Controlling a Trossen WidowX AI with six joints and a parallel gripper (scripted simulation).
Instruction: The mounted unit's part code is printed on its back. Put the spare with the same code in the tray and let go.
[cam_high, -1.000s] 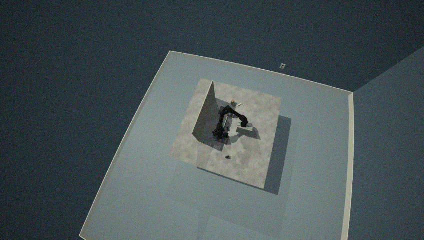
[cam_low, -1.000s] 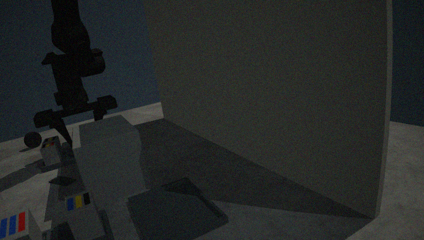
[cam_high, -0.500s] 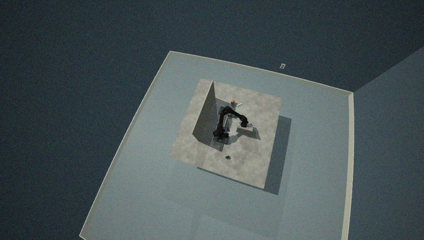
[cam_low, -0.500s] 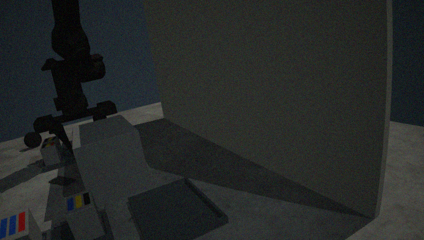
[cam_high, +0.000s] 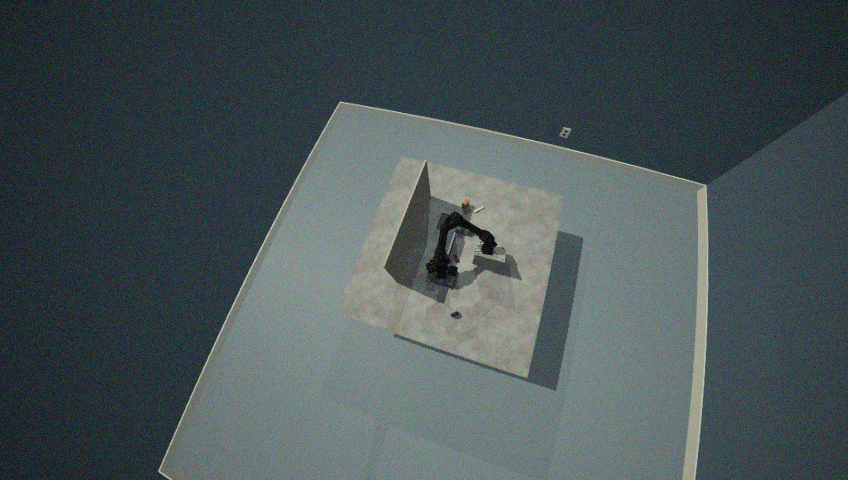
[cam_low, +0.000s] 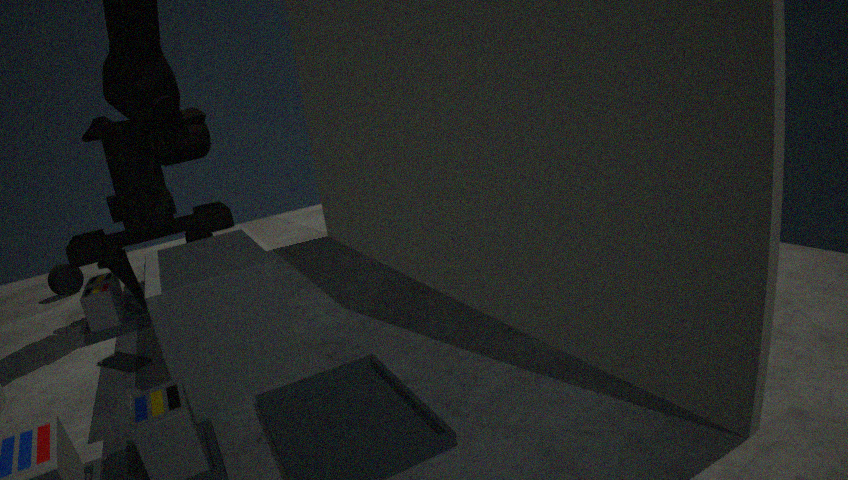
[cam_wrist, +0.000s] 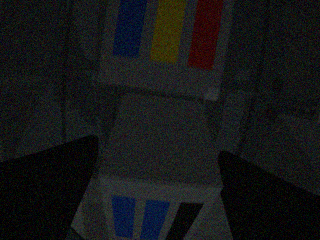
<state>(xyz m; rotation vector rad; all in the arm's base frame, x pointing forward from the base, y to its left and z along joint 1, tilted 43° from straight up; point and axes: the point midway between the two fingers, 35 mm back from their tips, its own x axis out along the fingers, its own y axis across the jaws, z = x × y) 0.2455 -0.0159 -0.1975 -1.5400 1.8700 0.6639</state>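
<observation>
Now: gripper tip 30 mm below the grey spare block. The rest, counted from my gripper tip: dark flat tray: 360 mm to the right, 30 mm ahead, 10 mm below; then upright wall: 240 mm ahead, 220 mm to the right, 210 mm above.
</observation>
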